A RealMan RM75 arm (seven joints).
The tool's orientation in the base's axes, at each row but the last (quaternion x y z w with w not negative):
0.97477 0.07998 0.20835 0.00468
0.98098 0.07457 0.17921 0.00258
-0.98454 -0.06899 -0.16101 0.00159
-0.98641 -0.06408 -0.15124 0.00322
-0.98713 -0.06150 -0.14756 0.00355
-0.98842 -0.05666 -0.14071 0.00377
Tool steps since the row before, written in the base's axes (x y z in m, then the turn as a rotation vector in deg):
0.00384 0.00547 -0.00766 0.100 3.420 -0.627
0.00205 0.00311 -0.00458 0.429 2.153 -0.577
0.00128 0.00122 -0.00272 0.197 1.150 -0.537
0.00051 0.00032 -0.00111 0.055 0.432 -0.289
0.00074 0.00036 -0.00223 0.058 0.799 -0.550
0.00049 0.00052 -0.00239 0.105 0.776 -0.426
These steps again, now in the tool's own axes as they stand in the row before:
0.00122 -0.00513 0.00869 0.376 -3.387 0.696
0.00074 -0.00292 0.00507 0.511 -2.085 0.738
0.00050 -0.00109 0.00302 0.170 -1.122 0.601
0.00019 -0.00027 0.00122 0.020 -0.425 0.303
0.00009 -0.00029 0.00236 -0.009 -0.792 0.563
-0.00014 -0.00048 0.00244 0.068 -0.763 0.456

